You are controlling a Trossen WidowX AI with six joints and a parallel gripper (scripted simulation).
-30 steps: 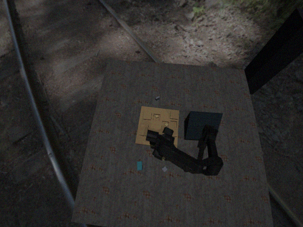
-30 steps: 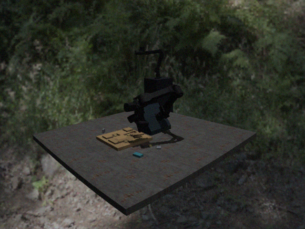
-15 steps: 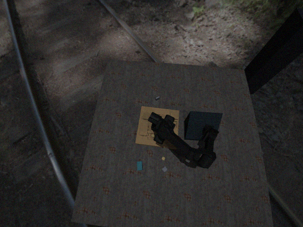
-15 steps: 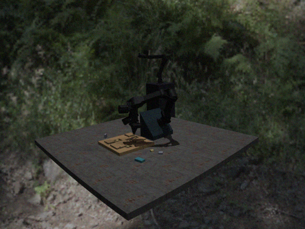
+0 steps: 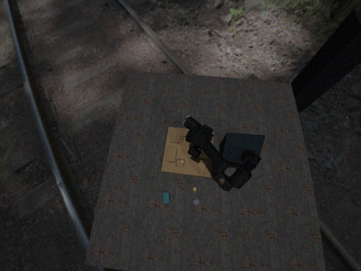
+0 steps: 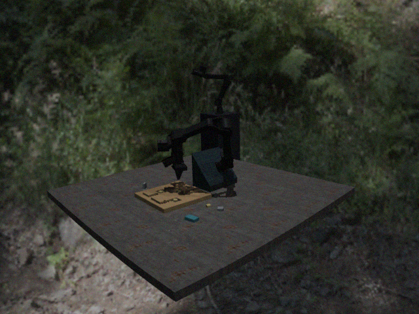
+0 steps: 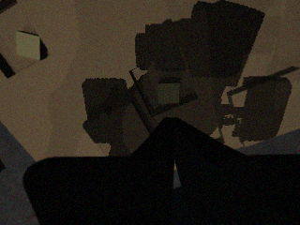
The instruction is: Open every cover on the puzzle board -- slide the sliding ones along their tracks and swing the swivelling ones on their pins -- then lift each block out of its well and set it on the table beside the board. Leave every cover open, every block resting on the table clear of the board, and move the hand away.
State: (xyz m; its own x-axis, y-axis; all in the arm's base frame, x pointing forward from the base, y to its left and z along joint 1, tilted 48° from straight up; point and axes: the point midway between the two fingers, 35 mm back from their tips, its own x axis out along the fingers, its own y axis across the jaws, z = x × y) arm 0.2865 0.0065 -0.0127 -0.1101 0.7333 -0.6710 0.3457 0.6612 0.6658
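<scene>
The tan puzzle board is 50 mm ahead of my gripper tip and 60 mm below it. The rest, counted from my gripper tip: teal block (140 mm ahead, 320 mm to the left, 80 mm below).
</scene>
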